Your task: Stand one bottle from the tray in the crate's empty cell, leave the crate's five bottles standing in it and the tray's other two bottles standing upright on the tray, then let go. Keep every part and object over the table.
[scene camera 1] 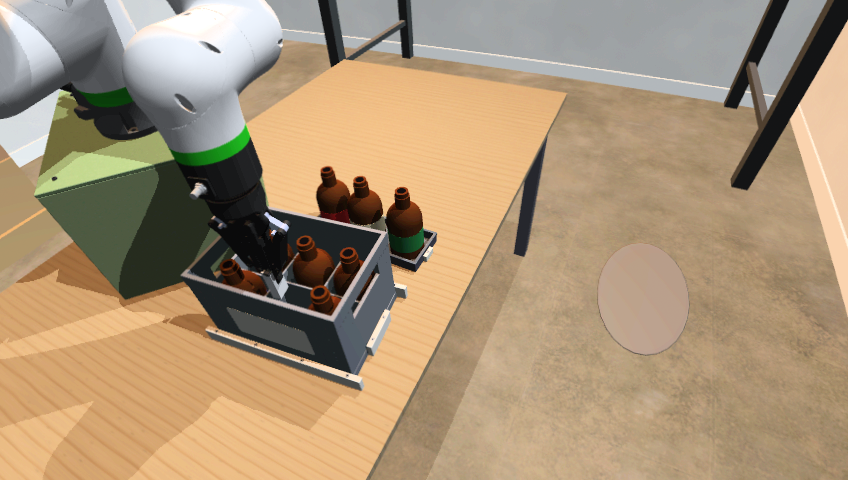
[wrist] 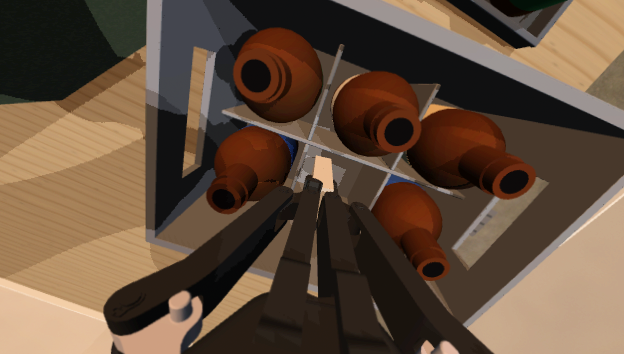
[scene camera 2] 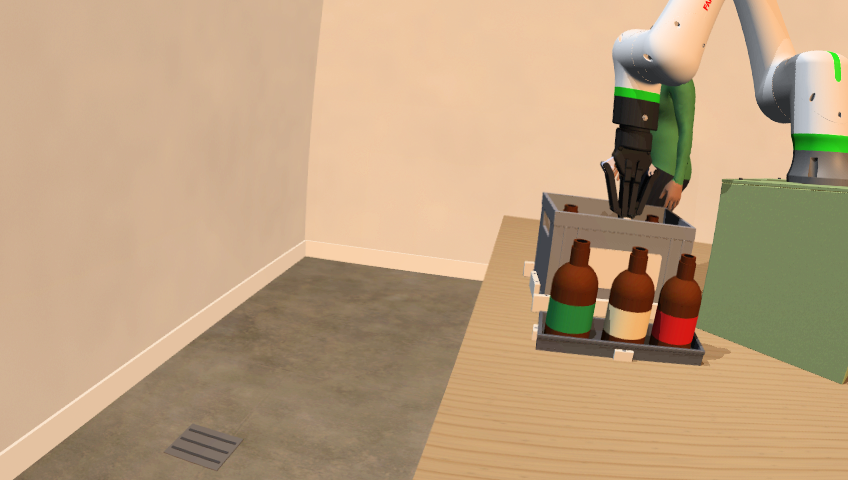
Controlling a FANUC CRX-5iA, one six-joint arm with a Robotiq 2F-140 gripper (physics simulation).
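Where they show: gripper, fingertip midpoint: (scene camera 1: pixel 280 292) (wrist: pixel 320 169); arm's base, origin of the base link: (scene camera 1: pixel 139 115) (scene camera 2: pixel 821 183).
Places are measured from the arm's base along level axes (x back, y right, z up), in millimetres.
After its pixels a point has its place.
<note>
My gripper (scene camera 1: pixel 277 286) {x -375, y 130, z -206 mm} (scene camera 2: pixel 626 217) (wrist: pixel 320 169) {x -375, y 130, z -206 mm} is shut with nothing between its fingertips. It points down into the crate (scene camera 1: pixel 328 340) {x -519, y 190, z -182 mm} (scene camera 2: pixel 618 227) {x -408, y 11, z -139 mm} (wrist: pixel 153 150) {x -266, y 131, z -124 mm}, its tips at the empty middle cell of the row away from the tray; their exact depth is unclear. Five brown bottles stand in the other cells, such as one (wrist: pixel 255 160) {x -316, y 135, z -175 mm} on one side of that cell and one (wrist: pixel 412 212) {x -469, y 123, z -180 mm} on the other. The tray (scene camera 1: pixel 408 263) {x -518, y -68, z -277 mm} (scene camera 2: pixel 660 355) {x -337, y -179, z -288 mm} holds three upright bottles: green-labelled (scene camera 1: pixel 405 220) {x -505, y -97, z -188 mm} (scene camera 2: pixel 571 291) {x -497, y -158, z -207 mm}, cream-labelled (scene camera 1: pixel 365 206) {x -412, y -103, z -186 mm} (scene camera 2: pixel 630 294) {x -405, y -160, z -201 mm} and red-labelled (scene camera 1: pixel 332 195) {x -329, y -109, z -185 mm} (scene camera 2: pixel 678 300) {x -324, y -165, z -201 mm}.
White strips (scene camera 1: pixel 285 358) {x -422, y 208, z -271 mm} lie along the crate's base. The table's long edge (scene camera 1: pixel 450 318) {x -640, y 8, z -300 mm} runs past crate and tray. The arm's green pedestal (scene camera 1: pixel 136 237) {x -70, y 158, z -158 mm} (scene camera 2: pixel 779 267) {x -121, y -108, z -145 mm} stands at the other side. A person in green (scene camera 2: pixel 681 136) stands behind the gripper in scene camera 2.
</note>
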